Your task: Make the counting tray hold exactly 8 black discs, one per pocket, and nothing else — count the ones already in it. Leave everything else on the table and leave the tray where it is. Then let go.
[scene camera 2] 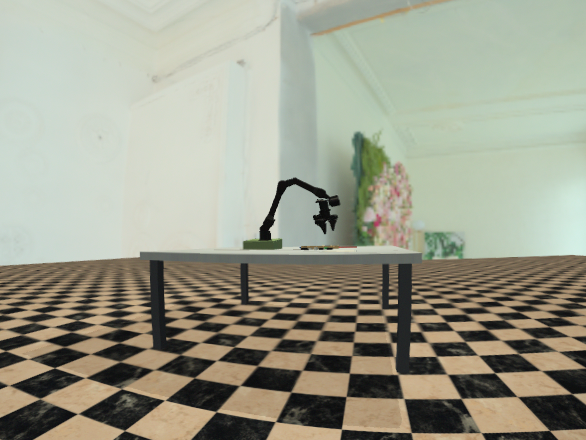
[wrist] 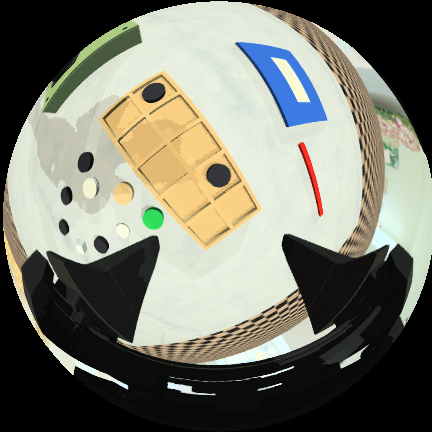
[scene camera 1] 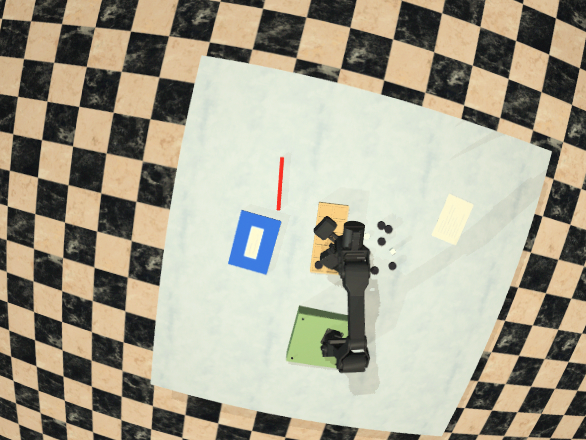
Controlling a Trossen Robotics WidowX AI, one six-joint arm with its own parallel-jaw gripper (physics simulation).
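The tan counting tray (scene camera 1: 334,208) (wrist: 196,140) has two rows of five pockets. One black disc (scene camera 1: 319,265) (wrist: 153,92) lies in the end pocket nearest the robot's base. Another black disc (wrist: 218,175) lies in the same row, one pocket from the far end. The other pockets look empty in the wrist view. Several loose black discs lie beside the tray, including one black disc (scene camera 1: 392,266), another (scene camera 1: 382,241) (wrist: 101,244) and two side by side, one of them a black disc (scene camera 1: 388,229). My gripper (scene camera 2: 329,231) (wrist: 221,241) is open and empty, high above the table, and partly hides the tray in scene camera 1.
Beside the tray lie a green disc (wrist: 153,218), a tan disc (wrist: 123,193), a white disc (wrist: 90,188), a smaller white disc (wrist: 123,230) and a white cube (scene camera 1: 392,251) (wrist: 81,246). A blue panel (scene camera 1: 238,250) (wrist: 312,110), red bar (scene camera 1: 280,183) (wrist: 311,179) and cream card (scene camera 1: 452,219) lie farther out.
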